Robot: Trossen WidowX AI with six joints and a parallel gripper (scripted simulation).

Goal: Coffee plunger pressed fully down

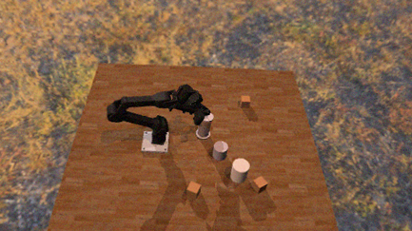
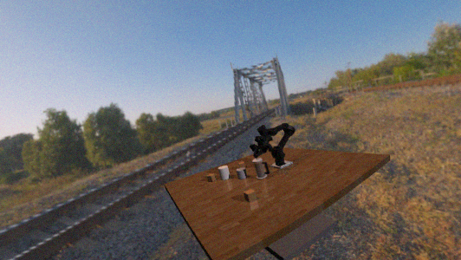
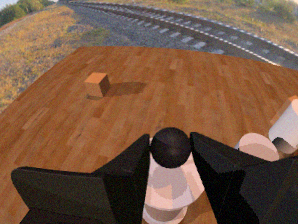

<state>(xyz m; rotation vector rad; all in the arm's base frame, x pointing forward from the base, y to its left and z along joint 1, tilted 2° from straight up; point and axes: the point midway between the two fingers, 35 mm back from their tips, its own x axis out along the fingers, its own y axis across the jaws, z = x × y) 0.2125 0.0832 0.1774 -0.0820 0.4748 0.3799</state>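
The coffee press is 8 cm below my gripper tip, 2 cm behind it and 1 cm to the left of it.
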